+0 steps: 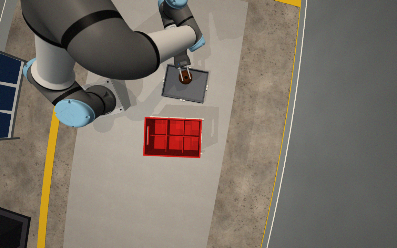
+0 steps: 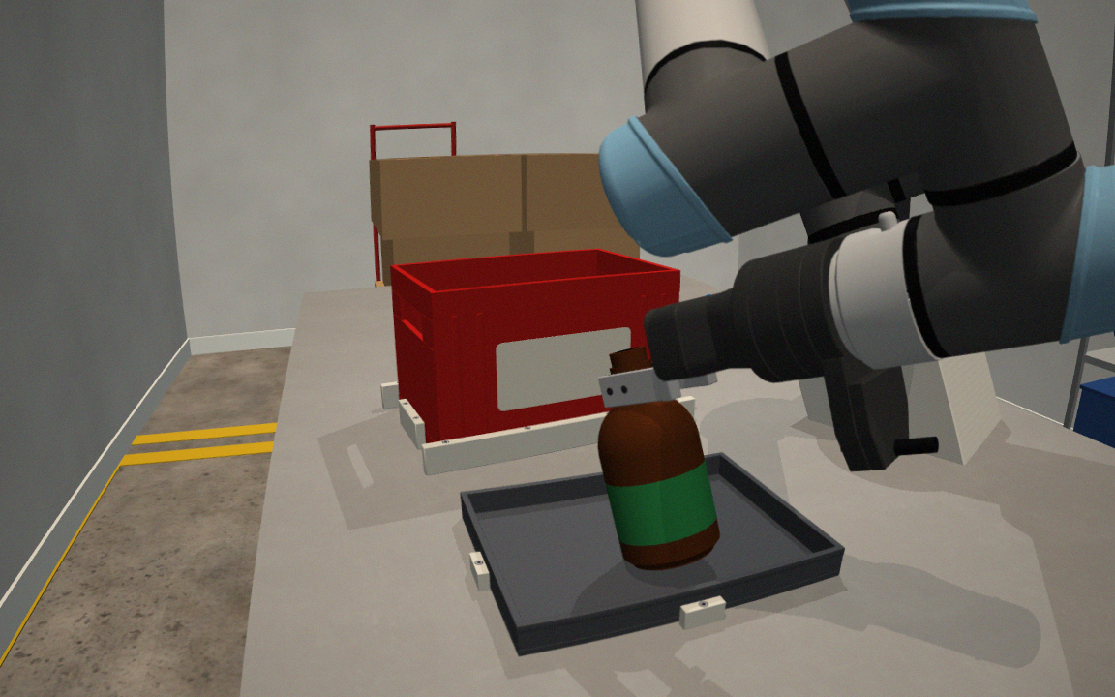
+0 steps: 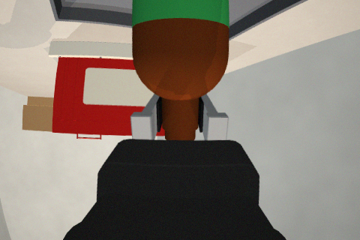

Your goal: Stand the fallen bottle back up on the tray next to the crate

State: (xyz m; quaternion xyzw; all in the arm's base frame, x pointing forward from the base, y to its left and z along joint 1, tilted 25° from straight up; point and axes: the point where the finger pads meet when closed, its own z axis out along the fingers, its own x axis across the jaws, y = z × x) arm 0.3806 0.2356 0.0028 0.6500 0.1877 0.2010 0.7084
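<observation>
Now: hand 1 cm past the bottle, 1 cm to the right of it and 5 cm above it. From my hand the other things lie so: red crate: 2 cm ahead, 31 cm to the right, 6 cm below; dark grey tray: 1 cm behind, 13 cm below.
</observation>
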